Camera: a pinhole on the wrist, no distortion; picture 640 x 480 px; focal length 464.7 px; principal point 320.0 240.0 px. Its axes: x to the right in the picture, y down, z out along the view. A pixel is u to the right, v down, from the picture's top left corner.
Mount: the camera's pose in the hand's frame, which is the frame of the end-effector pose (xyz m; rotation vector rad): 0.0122 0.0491 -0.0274 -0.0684 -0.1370 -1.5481
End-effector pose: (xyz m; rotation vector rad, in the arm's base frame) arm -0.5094 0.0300 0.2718 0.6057 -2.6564 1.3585
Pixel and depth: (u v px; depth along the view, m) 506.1 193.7 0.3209
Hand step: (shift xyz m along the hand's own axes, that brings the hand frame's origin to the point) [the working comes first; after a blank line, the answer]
In the camera's frame: 0.1285 -0.0320 0.3209

-0.0320 -0.0372 0.3059
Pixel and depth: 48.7 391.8 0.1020
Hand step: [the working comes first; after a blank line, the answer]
In the camera's frame: -0.0595 0.0333 0.1020

0.0399 0.1222 0.0672
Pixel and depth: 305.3 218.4 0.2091
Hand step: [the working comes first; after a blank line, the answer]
In the camera's frame: -0.0066 -0.0097 0.2091

-0.0070 0.0827 0.1784
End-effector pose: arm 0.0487 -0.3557 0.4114 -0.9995 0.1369 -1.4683
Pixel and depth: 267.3 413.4 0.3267
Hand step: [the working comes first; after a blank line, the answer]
In the camera's frame: -0.0370 0.1219 0.3267

0.1186 0.1312 0.2965
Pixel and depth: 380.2 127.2 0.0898
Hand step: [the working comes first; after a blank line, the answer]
In the camera's frame: 0.0116 -0.0218 0.0898

-0.0134 0.0488 0.0621
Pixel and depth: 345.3 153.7 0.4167
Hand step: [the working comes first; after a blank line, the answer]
In the camera's frame: 0.0227 -0.0774 0.4167

-0.0834 0.0791 0.3850
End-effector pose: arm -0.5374 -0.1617 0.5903 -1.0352 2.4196 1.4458
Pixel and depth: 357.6 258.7 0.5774
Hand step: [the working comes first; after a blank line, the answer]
In the camera's frame: 0.0467 0.0232 0.5774

0.0102 0.0785 0.5516
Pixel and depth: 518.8 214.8 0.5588
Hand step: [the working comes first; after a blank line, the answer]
In the camera's frame: 0.2391 -0.0303 0.5588

-0.0391 -0.1157 0.5561
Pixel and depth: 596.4 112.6 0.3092
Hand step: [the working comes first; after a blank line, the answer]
In the camera's frame: 0.1839 -0.0848 0.3092

-0.0832 -0.0948 0.2994
